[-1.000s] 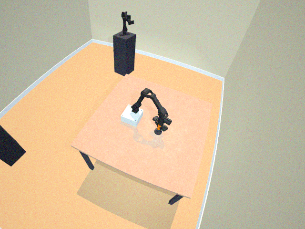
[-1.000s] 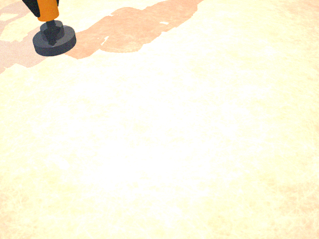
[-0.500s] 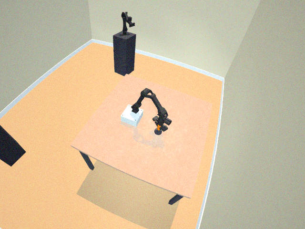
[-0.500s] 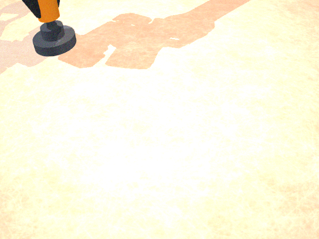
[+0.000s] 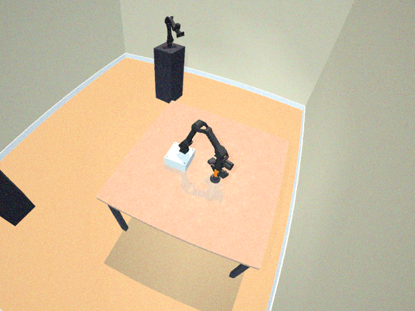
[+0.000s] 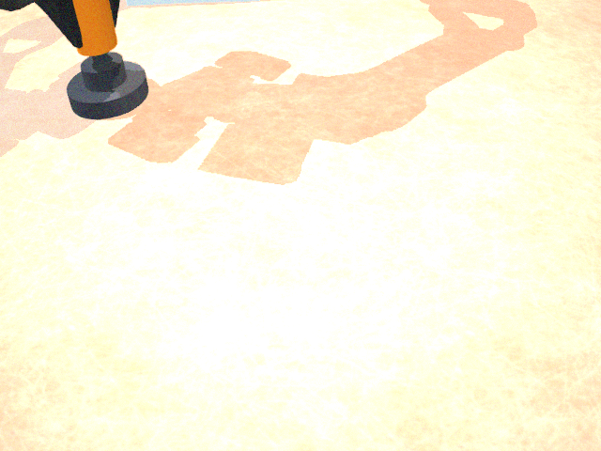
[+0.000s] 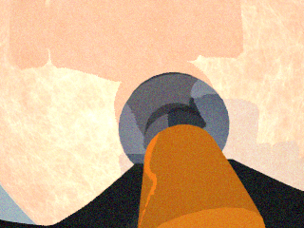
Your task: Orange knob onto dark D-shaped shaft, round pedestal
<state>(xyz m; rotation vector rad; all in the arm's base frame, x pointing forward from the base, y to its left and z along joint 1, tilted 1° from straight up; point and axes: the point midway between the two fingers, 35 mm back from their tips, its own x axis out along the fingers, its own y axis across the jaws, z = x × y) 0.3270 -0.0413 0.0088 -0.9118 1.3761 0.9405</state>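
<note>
My gripper tip is 2 cm below the orange knob. From my gripper tip the other things lie so: round pedestal: 4 cm below.
</note>
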